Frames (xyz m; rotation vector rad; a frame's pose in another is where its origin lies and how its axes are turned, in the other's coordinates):
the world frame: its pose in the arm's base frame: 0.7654 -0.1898 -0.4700 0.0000 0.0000 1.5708
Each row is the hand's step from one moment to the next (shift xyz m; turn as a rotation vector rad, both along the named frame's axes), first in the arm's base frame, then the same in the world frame.
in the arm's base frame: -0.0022 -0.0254 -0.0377 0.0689 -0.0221 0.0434
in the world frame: -0.0254 0.0022 -0.0377 -0.0221 -0.0689 0.0434
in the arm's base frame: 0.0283 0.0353 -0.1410 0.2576 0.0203 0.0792
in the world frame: 0.0353 -0.0283 -0.1410 0.0203 -0.2576 0.0792
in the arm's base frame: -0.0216 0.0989 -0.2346 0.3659 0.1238 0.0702
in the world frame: 0.0989 0.0216 -0.2346 0.1238 -0.3659 0.0702
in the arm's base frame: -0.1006 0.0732 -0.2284 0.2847 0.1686 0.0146
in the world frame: 0.0732 0.1006 -0.2284 0.1686 -0.2847 0.0146
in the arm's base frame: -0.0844 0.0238 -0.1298 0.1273 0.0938 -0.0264
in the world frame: 0.0238 0.0844 -0.1298 0.0938 -0.1273 -0.0264
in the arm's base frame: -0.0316 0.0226 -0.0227 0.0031 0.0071 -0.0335
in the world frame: 0.0226 0.0316 -0.0227 0.0071 -0.0031 -0.0335
